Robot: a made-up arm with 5 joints.
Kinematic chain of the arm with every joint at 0, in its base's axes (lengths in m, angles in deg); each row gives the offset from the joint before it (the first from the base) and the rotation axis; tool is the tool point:
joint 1: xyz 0 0 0.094 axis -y
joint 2: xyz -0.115 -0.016 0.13 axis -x
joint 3: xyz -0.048 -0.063 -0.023 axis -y
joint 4: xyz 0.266 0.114 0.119 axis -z
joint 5: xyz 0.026 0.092 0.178 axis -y
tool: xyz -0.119 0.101 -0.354
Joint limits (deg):
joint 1: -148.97..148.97
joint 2: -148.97..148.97
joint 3: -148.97..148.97
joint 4: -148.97..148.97
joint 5: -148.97..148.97
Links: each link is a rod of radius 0.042 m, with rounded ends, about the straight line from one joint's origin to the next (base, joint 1, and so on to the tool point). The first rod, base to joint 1, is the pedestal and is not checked.
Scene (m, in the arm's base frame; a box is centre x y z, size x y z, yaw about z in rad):
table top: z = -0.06
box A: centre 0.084 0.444 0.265 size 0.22 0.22 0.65 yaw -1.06
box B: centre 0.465 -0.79 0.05 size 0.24 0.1 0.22 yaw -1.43
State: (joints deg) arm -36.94 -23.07 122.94 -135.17 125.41
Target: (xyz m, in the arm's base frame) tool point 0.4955 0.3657 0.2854
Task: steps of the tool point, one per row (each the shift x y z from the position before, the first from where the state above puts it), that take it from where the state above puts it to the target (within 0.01 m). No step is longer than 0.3 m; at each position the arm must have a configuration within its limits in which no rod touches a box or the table.
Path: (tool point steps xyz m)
1: 0.0699 0.0454 0.2126
2: 0.1610 0.0103 0.1841
3: 0.2295 -0.0275 0.1147
4: 0.2584 -0.0637 0.0210
5: 0.0866 0.0857 -0.1463
6: 0.0688 0.0353 -0.1715
7: 0.0404 -0.0156 -0.1742

